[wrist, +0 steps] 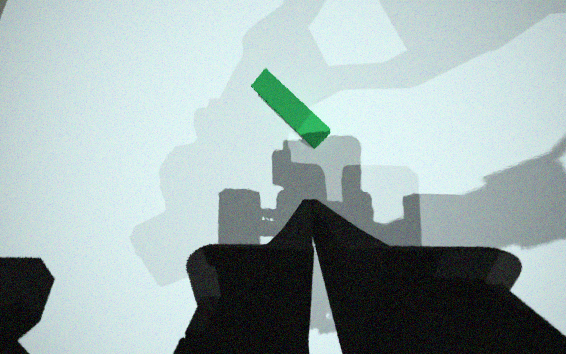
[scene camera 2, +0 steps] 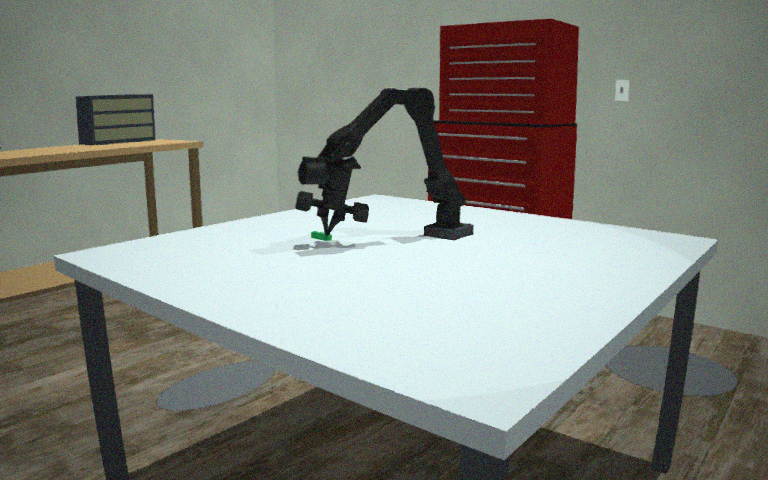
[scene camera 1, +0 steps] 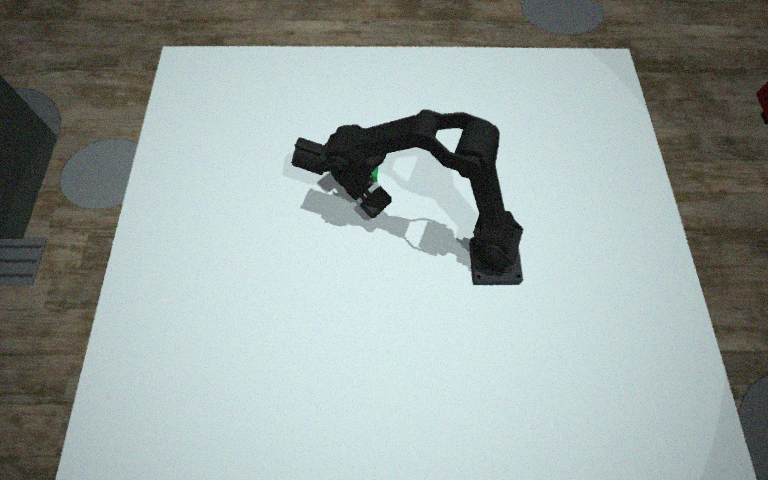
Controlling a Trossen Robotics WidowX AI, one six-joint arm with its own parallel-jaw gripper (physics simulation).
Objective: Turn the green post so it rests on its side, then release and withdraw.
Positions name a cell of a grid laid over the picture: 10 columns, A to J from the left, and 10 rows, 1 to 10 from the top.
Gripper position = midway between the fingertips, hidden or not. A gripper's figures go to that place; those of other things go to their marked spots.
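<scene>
There's a green post (wrist: F4) that's 0.13 m from the lens, and then the gripper (wrist: F6), which is 0.11 m from the lens.
</scene>
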